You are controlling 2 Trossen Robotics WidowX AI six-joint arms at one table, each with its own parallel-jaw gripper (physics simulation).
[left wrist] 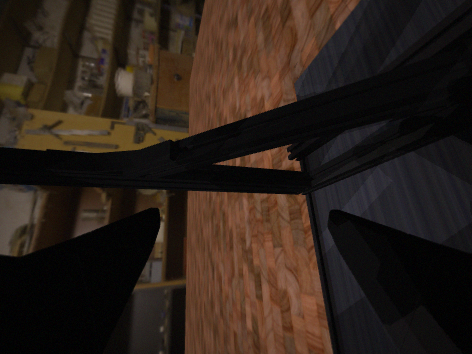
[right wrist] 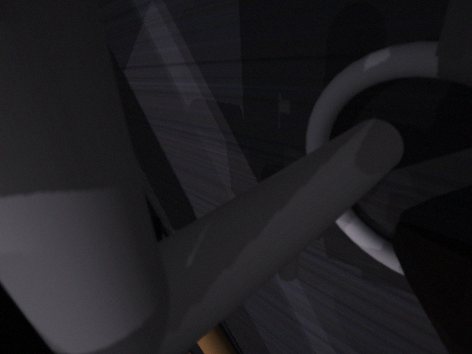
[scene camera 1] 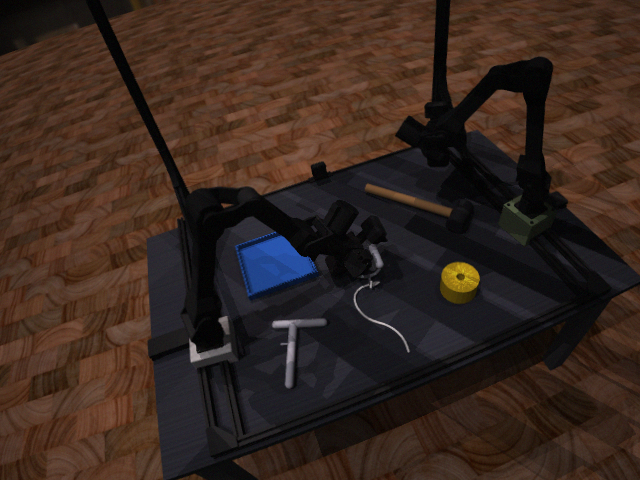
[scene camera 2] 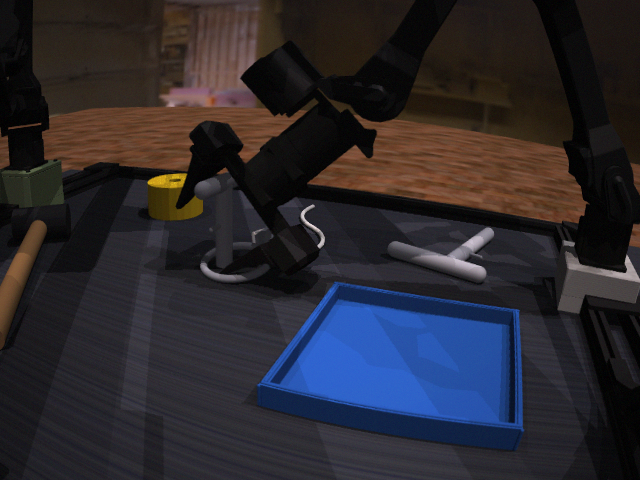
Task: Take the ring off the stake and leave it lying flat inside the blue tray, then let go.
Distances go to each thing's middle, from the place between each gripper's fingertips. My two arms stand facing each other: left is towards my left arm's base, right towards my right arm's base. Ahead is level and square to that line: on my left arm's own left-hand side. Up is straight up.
My left gripper is now 14 cm to the left of the wooden-handled hammer (scene camera 2: 33, 225), 14 cm short of it and 13 cm above it. The rest, counted from my left hand: grey stake (scene camera 2: 221, 186) 37 cm to the right, 30 cm ahead, 14 cm below; then yellow cylinder (scene camera 2: 163, 191) 44 cm ahead, 20 cm to the right, 13 cm below; then blue tray (scene camera 2: 402, 364) 60 cm to the right, 15 cm below, 15 cm ahead.
My right gripper is now 4 cm short of the grey stake, 2 cm to the left of it and 1 cm above it. From my right hand the other things lie so: yellow cylinder 18 cm ahead, 15 cm to the left, 1 cm below; wooden-handled hammer 12 cm behind, 20 cm to the left, 1 cm below; blue tray 11 cm behind, 26 cm to the right, 2 cm below.
